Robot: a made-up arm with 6 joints. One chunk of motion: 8 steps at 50 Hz.
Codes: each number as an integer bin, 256 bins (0 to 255) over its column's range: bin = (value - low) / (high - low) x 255, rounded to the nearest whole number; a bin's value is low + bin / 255 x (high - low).
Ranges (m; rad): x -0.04..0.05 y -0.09..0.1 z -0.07..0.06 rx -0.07..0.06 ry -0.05..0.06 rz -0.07..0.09
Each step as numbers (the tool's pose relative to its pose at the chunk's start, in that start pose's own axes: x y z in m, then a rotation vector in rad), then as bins.
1 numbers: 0.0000 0.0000 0.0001 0.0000 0.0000 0.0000
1 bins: 113 121 138 137 116 112
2 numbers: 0.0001 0.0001 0.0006 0.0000 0.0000 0.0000
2 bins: 114 121 138 137 116 112
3 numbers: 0.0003 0.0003 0.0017 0.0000 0.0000 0.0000
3 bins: 114 121 141 137 116 112
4 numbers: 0.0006 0.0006 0.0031 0.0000 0.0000 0.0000
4 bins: 115 122 143 137 116 112
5 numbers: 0.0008 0.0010 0.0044 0.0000 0.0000 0.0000
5 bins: 116 122 146 137 116 112
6 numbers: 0.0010 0.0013 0.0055 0.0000 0.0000 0.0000
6 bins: 116 123 148 137 116 112
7 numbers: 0.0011 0.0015 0.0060 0.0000 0.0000 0.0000
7 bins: 116 123 149 137 116 112
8 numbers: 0.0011 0.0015 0.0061 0.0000 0.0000 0.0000
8 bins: 116 123 149 137 116 112
